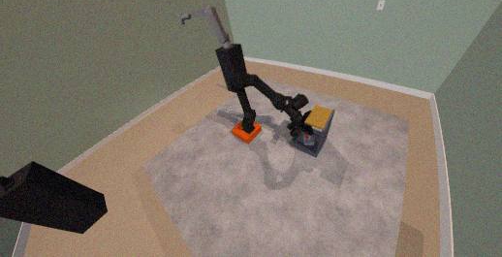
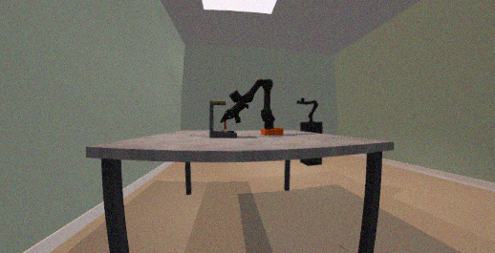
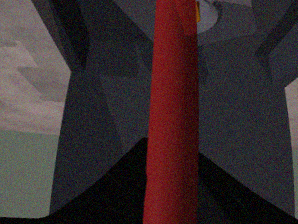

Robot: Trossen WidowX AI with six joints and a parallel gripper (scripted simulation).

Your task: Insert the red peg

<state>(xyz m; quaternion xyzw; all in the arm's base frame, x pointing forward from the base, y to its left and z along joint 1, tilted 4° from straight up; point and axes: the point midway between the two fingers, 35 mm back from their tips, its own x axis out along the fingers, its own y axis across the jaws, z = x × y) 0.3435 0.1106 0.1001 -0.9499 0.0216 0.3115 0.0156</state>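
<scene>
Now: the yellow roof 1 cm ahead of my gripper tip, 2 cm to the left of it and 13 cm above it. From my gripper tip the other things lie so: red peg (3 cm behind, 1 cm below).
</scene>
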